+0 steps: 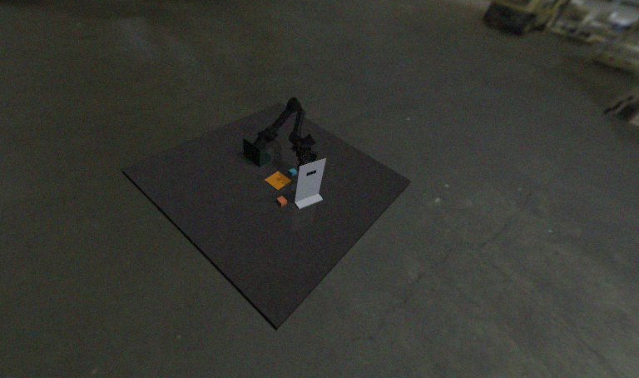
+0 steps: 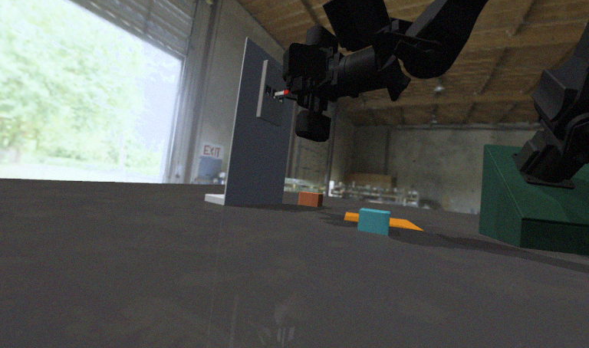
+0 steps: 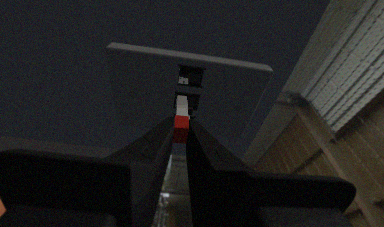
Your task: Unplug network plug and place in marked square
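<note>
My gripper tip is 80 mm above the upright panel, 40 mm short of it and 20 mm to the left of it. Also, from my gripper tip: network plug (10 mm ahead); teal block (210 mm below, 180 mm behind, 80 mm to the left); orange-brown block (200 mm below, 150 mm to the right, 40 mm behind).
</note>
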